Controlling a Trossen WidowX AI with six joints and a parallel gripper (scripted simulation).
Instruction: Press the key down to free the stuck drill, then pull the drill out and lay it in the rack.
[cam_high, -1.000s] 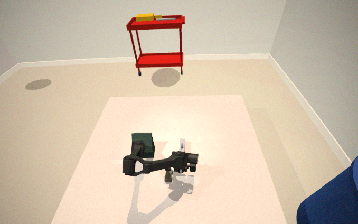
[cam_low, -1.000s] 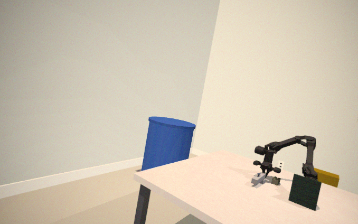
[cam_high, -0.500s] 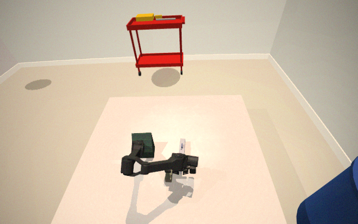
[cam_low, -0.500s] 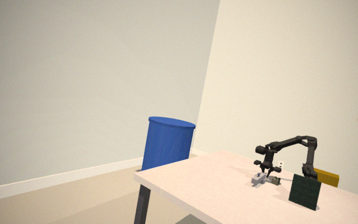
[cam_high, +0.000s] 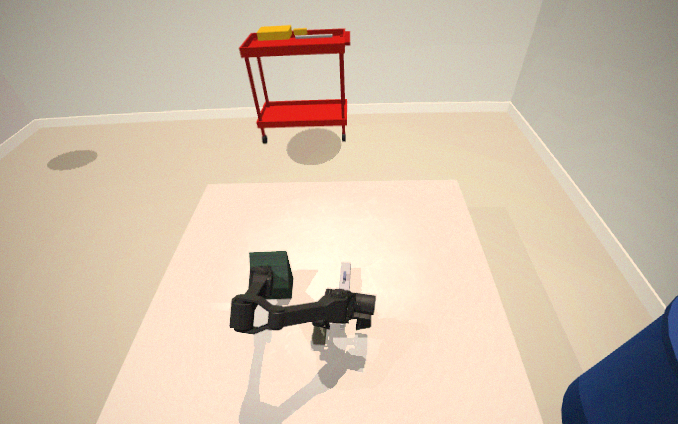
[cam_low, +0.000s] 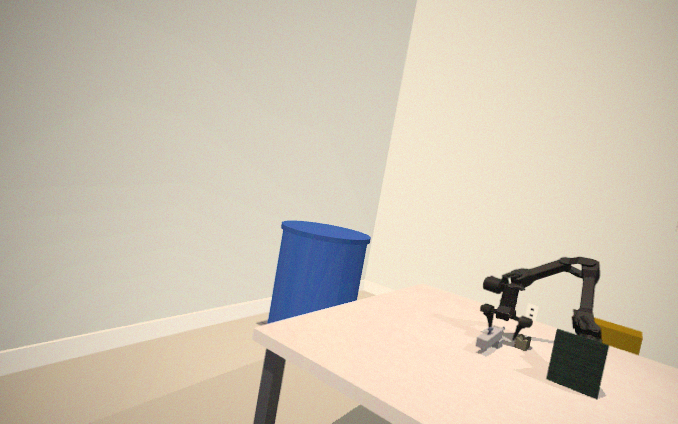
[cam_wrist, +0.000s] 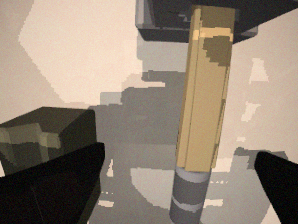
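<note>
The tan drill is 1 cm ahead of my gripper tip, 5 cm to the left of it and 3 cm above it. From my gripper tip the other things lie so: dark blue key 3 cm ahead, 17 cm to the left, 3 cm above; olive rack 8 cm behind; grey block 3 cm ahead, 15 cm to the left, 2 cm above.
</note>
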